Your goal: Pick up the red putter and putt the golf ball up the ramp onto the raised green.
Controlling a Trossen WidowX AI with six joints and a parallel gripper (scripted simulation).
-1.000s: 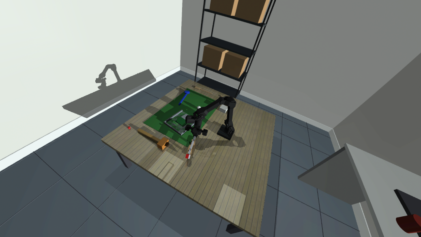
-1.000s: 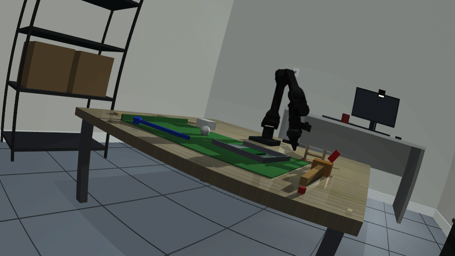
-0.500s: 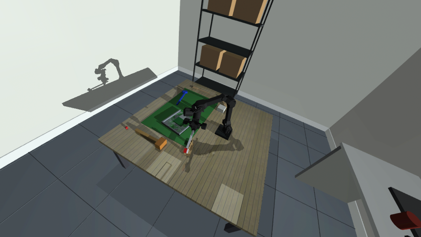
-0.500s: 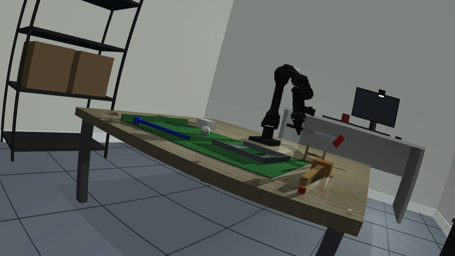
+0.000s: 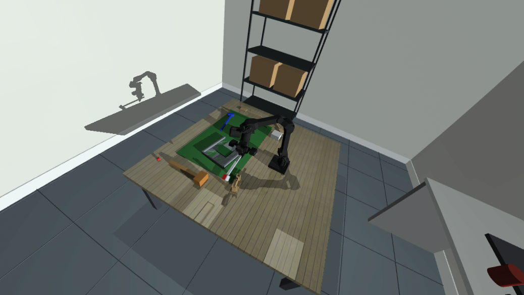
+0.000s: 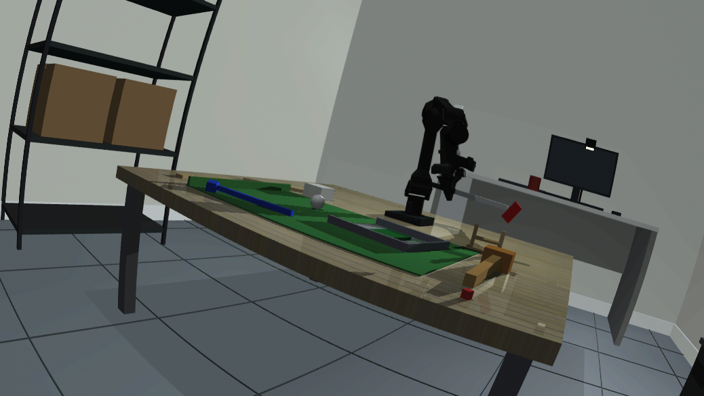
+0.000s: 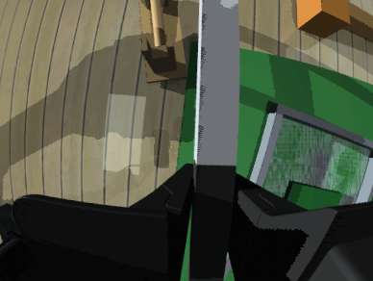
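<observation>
Now: gripper tip 3 cm past the red putter, 8 cm to the right of it and 2 cm below it. Also, from my gripper tip: wooden stand (8 cm behind, 12 cm to the left, 9 cm below); white block (1 cm ahead, 52 cm to the right, 10 cm below); white golf ball (21 cm ahead, 31 cm to the right, 10 cm below).
</observation>
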